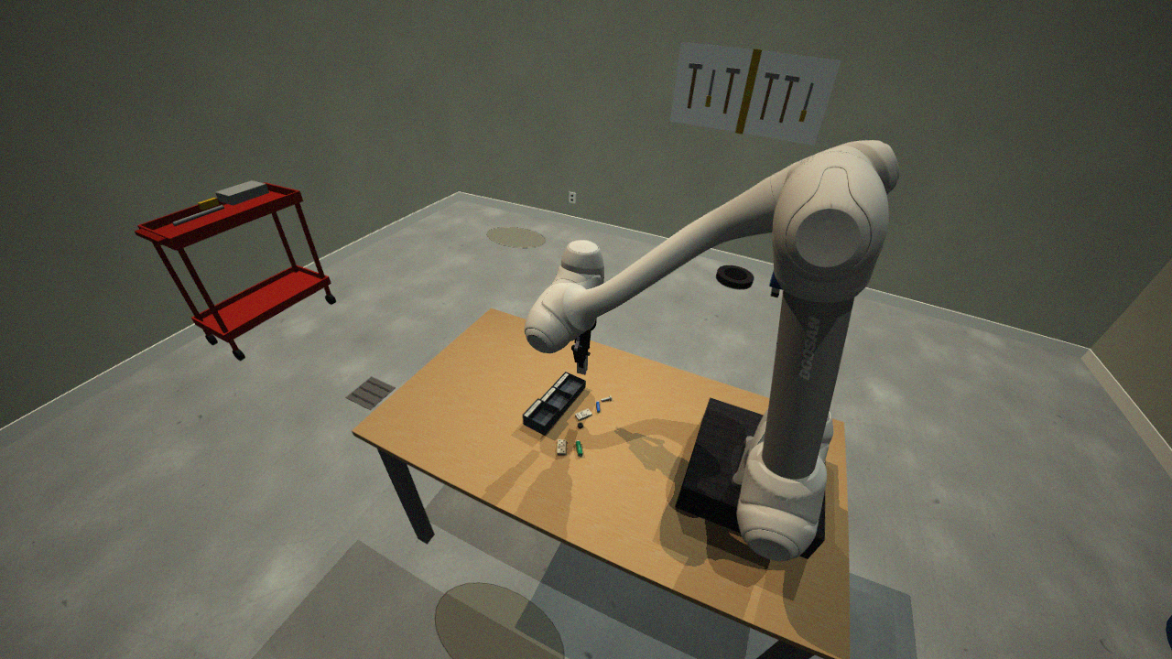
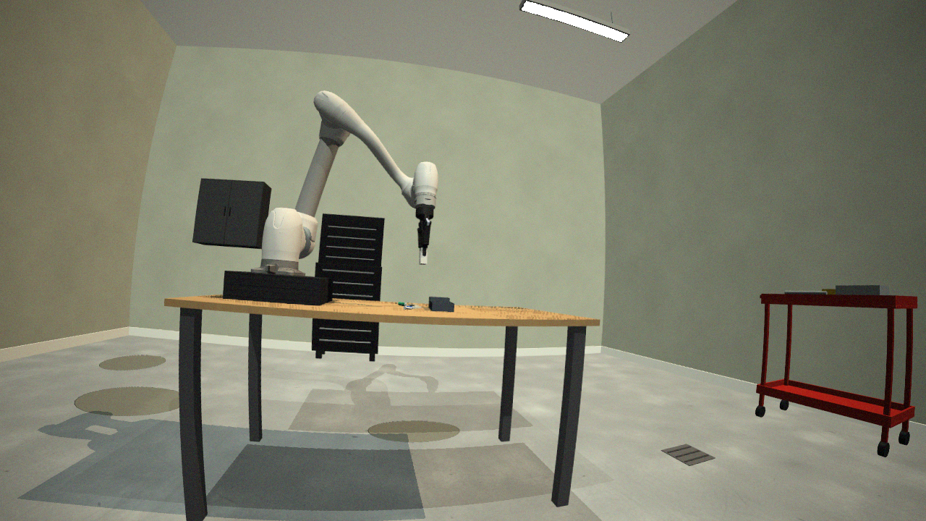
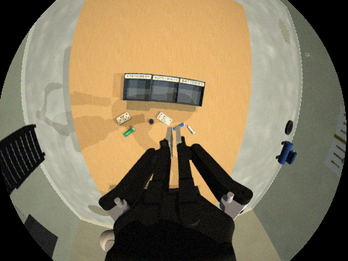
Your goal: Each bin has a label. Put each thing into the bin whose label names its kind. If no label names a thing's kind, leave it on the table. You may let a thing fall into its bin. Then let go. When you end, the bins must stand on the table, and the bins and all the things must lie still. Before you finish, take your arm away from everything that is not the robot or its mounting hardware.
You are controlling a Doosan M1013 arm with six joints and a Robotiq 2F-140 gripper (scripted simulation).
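Right now my hand is 19 cm above the black bin row, 8 cm short of it and 2 cm to the right of it. Also, from my hand: domino 21 cm below, 2 cm behind, 1 cm to the left; then blue battery 21 cm below, 5 cm to the right, 4 cm behind; then black nut 21 cm below, 5 cm to the left, 3 cm behind.
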